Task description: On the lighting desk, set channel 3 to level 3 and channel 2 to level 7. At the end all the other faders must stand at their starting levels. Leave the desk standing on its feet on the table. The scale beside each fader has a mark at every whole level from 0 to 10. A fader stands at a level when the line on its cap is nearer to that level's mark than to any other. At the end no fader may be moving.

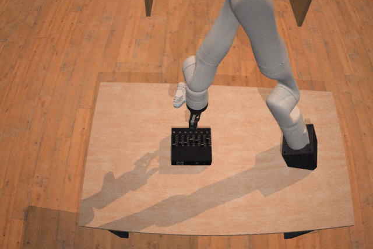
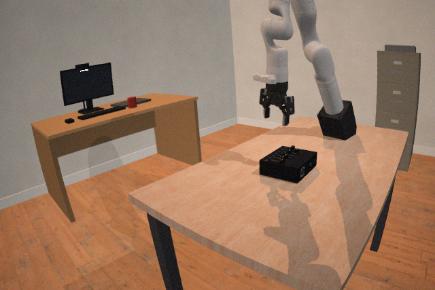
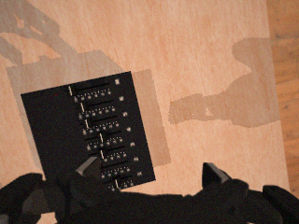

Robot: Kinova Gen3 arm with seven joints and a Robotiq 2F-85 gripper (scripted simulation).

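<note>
My hand is 10 cm above the channel 2 fader cap, 7 cm to the right of it and 2 cm past it. The rest, counted from my hand: channel 3 fader cap: 10 cm below, 5 cm to the left.
</note>
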